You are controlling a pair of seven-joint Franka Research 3 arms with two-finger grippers.
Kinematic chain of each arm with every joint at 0, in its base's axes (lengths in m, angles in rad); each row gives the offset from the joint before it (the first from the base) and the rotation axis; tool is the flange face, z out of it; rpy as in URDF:
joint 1: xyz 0 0 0.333 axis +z
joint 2: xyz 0 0 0 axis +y
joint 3: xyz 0 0 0.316 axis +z
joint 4: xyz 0.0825 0 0 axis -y
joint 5: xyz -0.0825 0 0.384 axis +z
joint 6: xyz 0 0 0 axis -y
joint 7: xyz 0.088 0 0 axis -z
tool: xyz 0 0 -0.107 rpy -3.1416 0 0
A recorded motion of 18 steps. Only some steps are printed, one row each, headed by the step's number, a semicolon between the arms.
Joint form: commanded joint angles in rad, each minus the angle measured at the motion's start. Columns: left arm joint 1, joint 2, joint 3, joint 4, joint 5, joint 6, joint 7; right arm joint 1, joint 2, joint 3, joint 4, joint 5, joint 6, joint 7.
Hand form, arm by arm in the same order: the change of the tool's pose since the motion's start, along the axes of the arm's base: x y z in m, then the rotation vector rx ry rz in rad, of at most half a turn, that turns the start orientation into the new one. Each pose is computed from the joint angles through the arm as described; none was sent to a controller.
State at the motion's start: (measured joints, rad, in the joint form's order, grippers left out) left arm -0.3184 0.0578 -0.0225 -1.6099 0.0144 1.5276 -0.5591; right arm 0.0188 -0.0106 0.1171 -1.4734 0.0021 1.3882 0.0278
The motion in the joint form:
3: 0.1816 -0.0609 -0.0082 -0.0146 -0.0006 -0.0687 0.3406; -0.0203 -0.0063 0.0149 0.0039 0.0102 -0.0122 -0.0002
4: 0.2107 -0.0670 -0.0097 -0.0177 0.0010 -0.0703 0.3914; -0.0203 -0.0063 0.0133 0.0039 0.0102 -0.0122 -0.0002
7: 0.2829 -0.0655 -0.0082 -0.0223 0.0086 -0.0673 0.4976; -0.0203 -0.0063 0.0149 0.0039 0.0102 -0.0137 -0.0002
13: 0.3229 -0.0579 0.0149 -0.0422 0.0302 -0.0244 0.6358; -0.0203 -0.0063 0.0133 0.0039 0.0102 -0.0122 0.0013
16: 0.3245 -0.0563 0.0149 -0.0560 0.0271 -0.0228 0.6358; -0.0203 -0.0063 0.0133 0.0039 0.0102 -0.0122 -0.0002
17: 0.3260 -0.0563 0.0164 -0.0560 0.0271 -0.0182 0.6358; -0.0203 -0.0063 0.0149 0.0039 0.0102 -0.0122 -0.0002
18: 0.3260 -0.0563 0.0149 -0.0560 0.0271 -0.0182 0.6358; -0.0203 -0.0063 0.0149 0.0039 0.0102 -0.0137 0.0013
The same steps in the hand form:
3: 0.0002 0.0982 0.0220 -0.0420 0.0385 -0.1624; -0.0033 -0.0017 0.0041 0.0088 0.0033 -0.0040
4: 0.0005 0.1133 0.0237 -0.0480 0.0388 -0.1851; -0.0032 -0.0026 0.0041 0.0088 0.0033 -0.0056
7: 0.0050 0.1535 0.0210 -0.0570 0.0448 -0.2166; -0.0034 -0.0018 0.0040 0.0086 0.0048 -0.0040
13: 0.0118 0.1898 0.0109 -0.0549 0.0363 -0.2931; -0.0032 -0.0026 0.0041 0.0087 0.0033 -0.0071
16: 0.0114 0.1903 0.0038 -0.0600 0.0495 -0.2910; -0.0032 -0.0026 0.0041 0.0088 0.0033 -0.0056
17: 0.0120 0.1919 0.0041 -0.0594 0.0449 -0.2883; -0.0033 -0.0017 0.0041 0.0088 0.0033 -0.0040
18: 0.0120 0.1911 0.0041 -0.0594 0.0449 -0.2898; -0.0034 -0.0018 0.0040 0.0085 0.0048 -0.0055

